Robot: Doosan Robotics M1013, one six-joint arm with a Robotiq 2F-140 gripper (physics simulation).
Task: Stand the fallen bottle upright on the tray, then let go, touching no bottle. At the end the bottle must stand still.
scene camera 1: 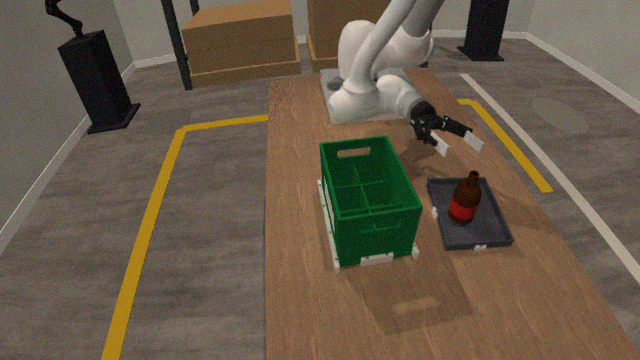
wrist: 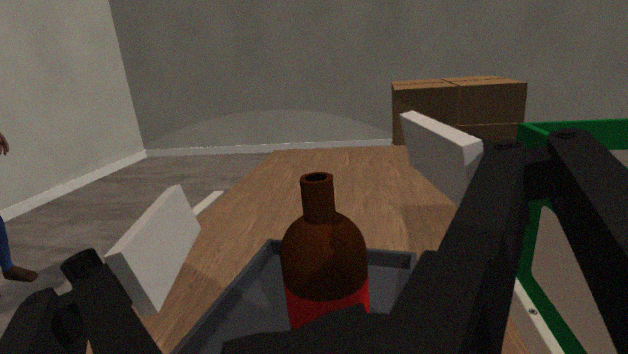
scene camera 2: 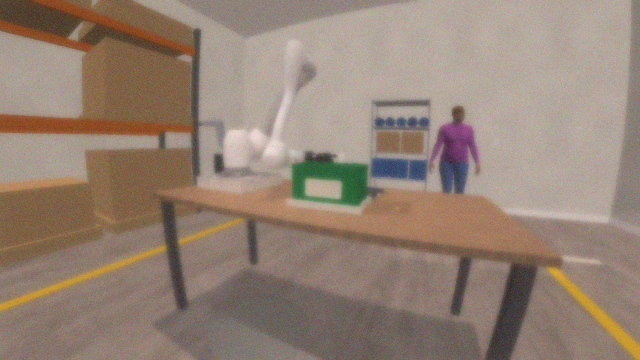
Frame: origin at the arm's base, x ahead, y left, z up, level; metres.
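Where they show: gripper, fingertip midpoint: (scene camera 1: 465, 150) (wrist: 295, 173) (scene camera 2: 345, 158); arm's base, link origin: (scene camera 2: 237, 175).
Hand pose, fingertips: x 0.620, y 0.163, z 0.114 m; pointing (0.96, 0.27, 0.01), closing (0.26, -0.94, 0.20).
Observation:
Each offset is from my fingertips to the top centre of the thing. Level surfaces: height alone.
A brown bottle with a red label {0.065 m ahead, 0.003 m left, 0.026 m down} (scene camera 1: 465, 202) (wrist: 325, 255) stands upright on the dark grey tray {0.059 m ahead, 0.027 m left, 0.160 m down} (scene camera 1: 487, 235) (wrist: 390, 257). Its lower part is hidden behind the gripper's body in the wrist view. My gripper (scene camera 1: 458, 143) (wrist: 295, 173) is wide open with white finger pads and holds nothing. In scene camera 1 it hangs above and behind the tray, on the robot base's side, apart from the bottle. In scene camera 2 the dark gripper shows just above the green crate, and the bottle does not show there.
A green crate with compartments {0.032 m ahead, 0.274 m right, 0.011 m down} (scene camera 1: 377, 235) (scene camera 2: 357, 185) (wrist: 575, 132) stands beside the tray in white holders on the wooden table {0.185 m down} (scene camera 1: 300, 310) (scene camera 2: 430, 225). Cardboard boxes (scene camera 1: 240, 45) stand behind the table. A person in purple (scene camera 2: 456, 145) stands beyond the table.

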